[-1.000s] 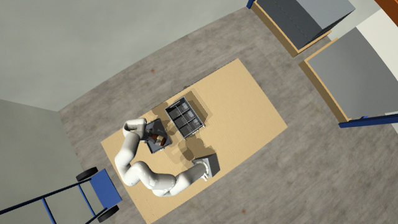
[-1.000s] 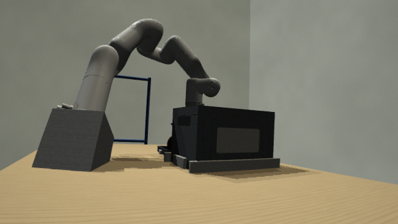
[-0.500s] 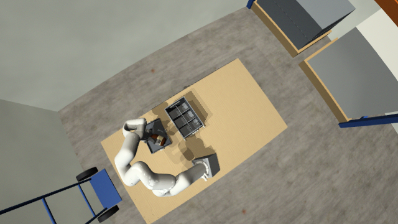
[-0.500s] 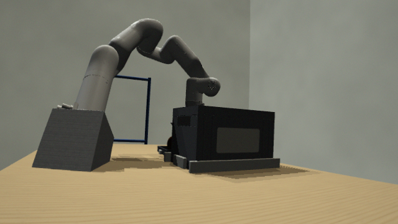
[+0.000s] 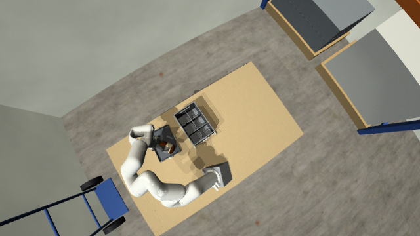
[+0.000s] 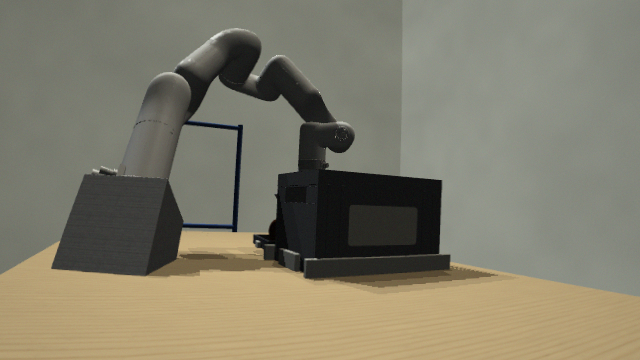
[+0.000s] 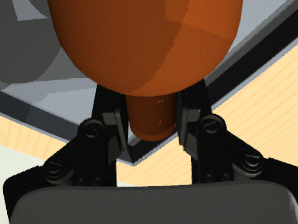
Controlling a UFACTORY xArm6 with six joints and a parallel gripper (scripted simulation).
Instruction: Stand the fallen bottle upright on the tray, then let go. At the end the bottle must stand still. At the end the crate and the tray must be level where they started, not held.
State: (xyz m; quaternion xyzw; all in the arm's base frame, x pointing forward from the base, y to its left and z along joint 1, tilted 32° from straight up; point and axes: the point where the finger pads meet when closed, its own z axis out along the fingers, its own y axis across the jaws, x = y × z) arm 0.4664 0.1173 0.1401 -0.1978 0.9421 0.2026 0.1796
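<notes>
Now: hand 50 mm past the brown bottle, 30 mm to the left of it and 10 mm above it. The rest, counted from my hand: dark tray (20 mm behind, 30 mm to the right, 40 mm below); then dark crate (70 mm behind, 320 mm to the right, 30 mm above).
</notes>
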